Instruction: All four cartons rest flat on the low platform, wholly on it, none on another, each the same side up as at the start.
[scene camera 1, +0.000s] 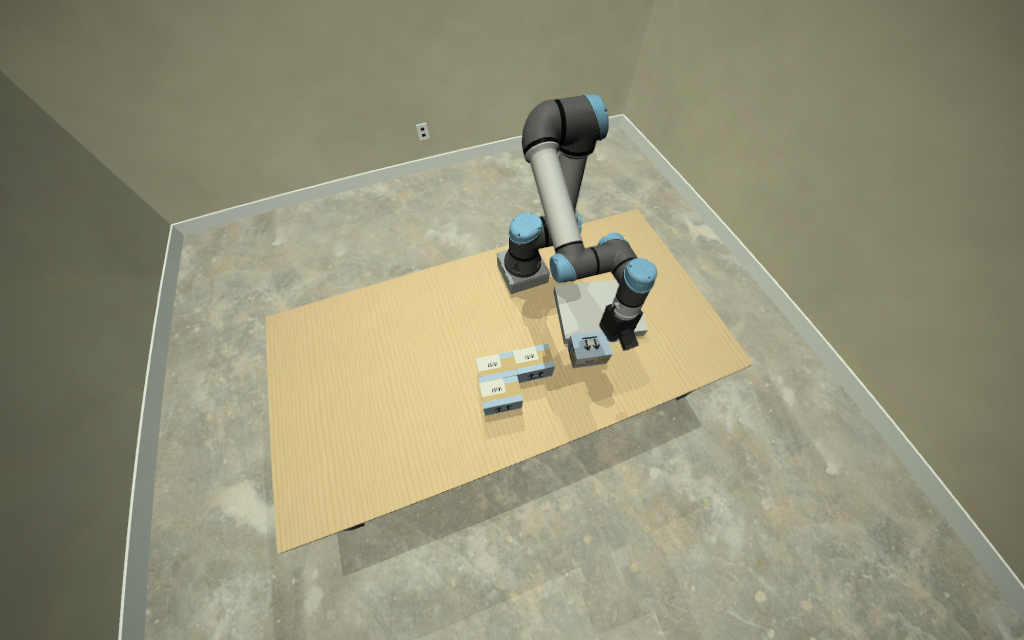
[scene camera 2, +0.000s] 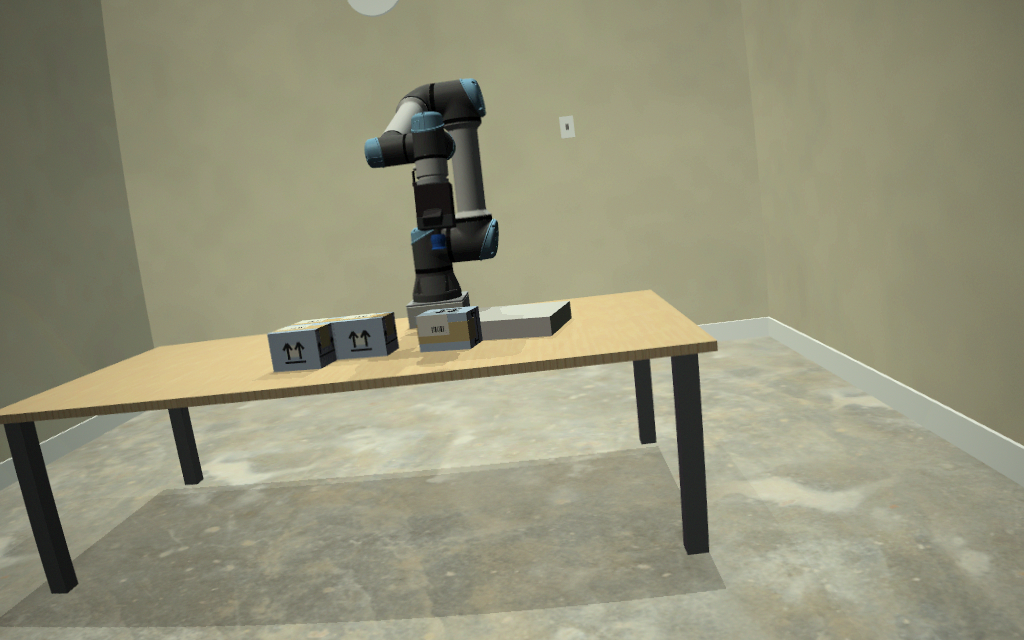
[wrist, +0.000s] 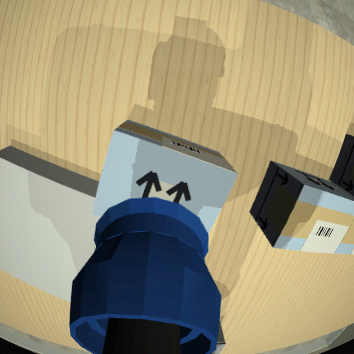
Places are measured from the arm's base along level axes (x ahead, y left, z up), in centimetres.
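Where they show: hand, its tool point: (scene camera 2: 439, 248) (wrist: 150, 247); arm's base, origin of its link: (scene camera 1: 522, 262) (scene camera 2: 437, 298).
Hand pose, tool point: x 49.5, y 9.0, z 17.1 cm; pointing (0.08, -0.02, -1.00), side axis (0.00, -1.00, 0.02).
Note:
Each offset is from my tool point to the top centre of the thing. Level surfaces: height alone.
One blue-and-tan carton {dz -15.5, dx -5.4, dy -0.9 cm} (scene camera 1: 590, 348) (scene camera 2: 447, 330) (wrist: 165, 160) stands on the table at the front left of the low grey platform {dz -19.6, dx -19.8, dy +11.6 cm} (scene camera 1: 577, 301) (scene camera 2: 517, 326) (wrist: 35, 220), close beside it. Its arrow face is up and its barcode label faces the front. My gripper, a blue suction cup (scene camera 2: 437, 243) (wrist: 151, 212), is off and open, well above that carton, with a gap between. Three more cartons stand on the table to the left with labels up: a right one {dz -14.8, dx -8.0, dy -22.3 cm} (scene camera 1: 534, 363) (scene camera 2: 363, 336) (wrist: 315, 215), a front one {dz -14.8, dx -1.2, dy -37.1 cm} (scene camera 1: 500, 393) (scene camera 2: 300, 348) and a back-left one {dz -14.8, dx -10.0, dy -35.3 cm} (scene camera 1: 490, 364), largely hidden in scene camera 2.
The arm's base (scene camera 1: 524, 277) (scene camera 2: 437, 310) stands at the back of the wooden table {dz -24.4 cm} (scene camera 1: 362, 392) (scene camera 2: 211, 369), behind the cartons and left of the platform. The forearm and wrist hang over the platform. The table's front edge runs in front of the cartons.

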